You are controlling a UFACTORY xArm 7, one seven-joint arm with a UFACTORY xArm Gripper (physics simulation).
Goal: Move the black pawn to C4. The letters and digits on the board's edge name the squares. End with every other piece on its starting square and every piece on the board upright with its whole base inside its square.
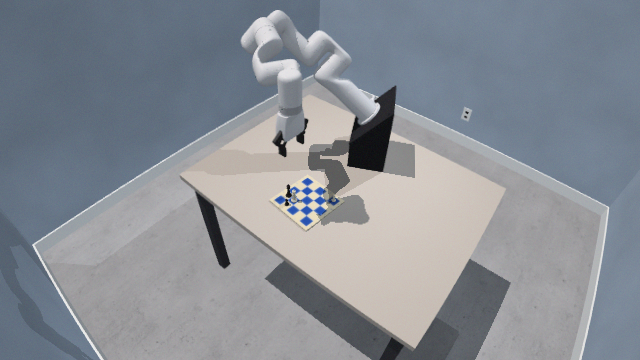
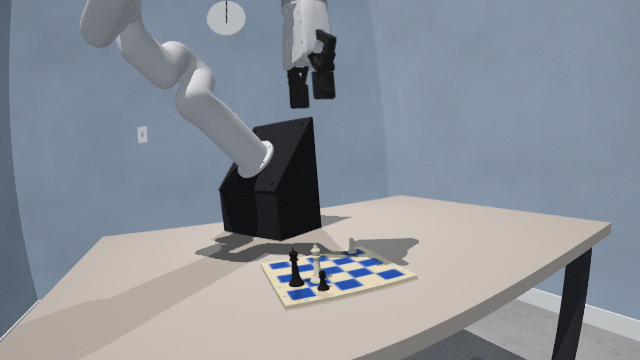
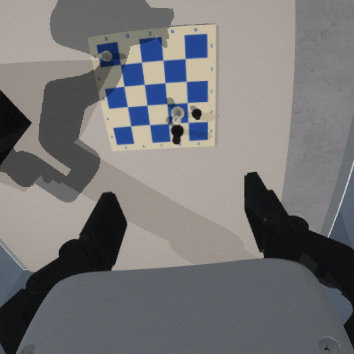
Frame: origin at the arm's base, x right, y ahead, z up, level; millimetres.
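Seen in the pictures: gripper, fingertip midpoint: [image 1: 291,148] [image 2: 311,103] [image 3: 180,199]; arm's base at its link origin: [image 1: 369,114] [image 2: 256,160].
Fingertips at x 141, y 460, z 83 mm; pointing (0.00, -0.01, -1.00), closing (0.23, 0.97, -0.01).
Observation:
Offsets run from my fingertips to a thing's top centre. "spot": to the spot under its first point. Level surfaces: height alone.
The black pawn {dx +20, dy +19, dz -250 mm} [image 1: 287,202] [image 2: 323,281] [image 3: 196,114] stands upright on A4 of the blue and cream board {dx -43, dy -37, dz -281 mm} [image 2: 276,284] [image 3: 213,90]. The white king {dx +4, dy -14, dz -218 mm} [image 1: 294,196] [image 2: 316,265] [image 3: 177,113] stands beside it on B4. The black king {dx +37, dy -29, dz -218 mm} [image 1: 288,191] [image 2: 295,270] [image 3: 177,132] stands on B5. The white pawn {dx -139, dy -86, dz -250 mm} [image 1: 334,198] [image 2: 351,246] [image 3: 106,56] stands on E1, in shadow. Square C4 {spot: dx -5, dy -47, dz -281 mm} [image 3: 159,114] is bare. My gripper [image 1: 291,147] [image 2: 311,101] [image 3: 180,199] is open and empty, high above the table, off the board's row 5 side.
The board lies on a beige table {dz -287 mm} [image 1: 400,240] [image 2: 175,310]. The black base [image 1: 372,145] [image 2: 295,200] of the arm stands on the table beyond the board. The arm's shadow falls across the E1 corner of the board.

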